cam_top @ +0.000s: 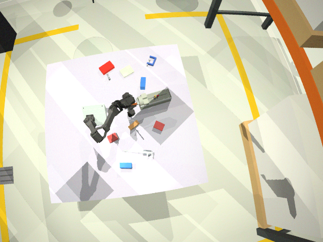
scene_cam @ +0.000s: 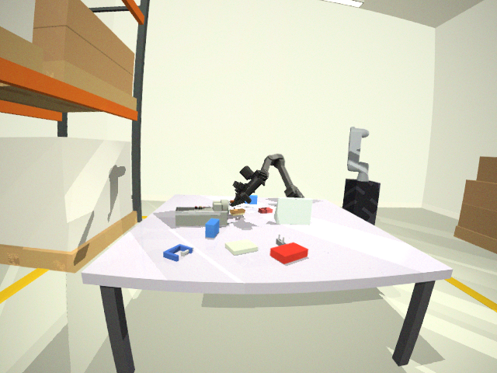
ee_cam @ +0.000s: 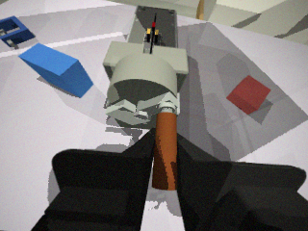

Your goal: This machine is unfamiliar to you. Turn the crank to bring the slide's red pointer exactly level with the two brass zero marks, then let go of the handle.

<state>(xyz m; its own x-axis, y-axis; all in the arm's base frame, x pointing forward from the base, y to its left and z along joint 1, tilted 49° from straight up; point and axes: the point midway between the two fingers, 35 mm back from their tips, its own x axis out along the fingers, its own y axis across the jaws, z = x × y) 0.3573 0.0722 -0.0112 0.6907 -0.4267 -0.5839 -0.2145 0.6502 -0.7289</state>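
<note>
Now: the crank 1 cm to the left of my gripper tip and 2 cm above it. Round my gripper tip: red pointer 18 cm ahead, 6 cm to the left; orange-brown crank handle 2 cm behind, 3 cm above; brown block 3 cm behind, 14 cm to the right, 7 cm below.
</note>
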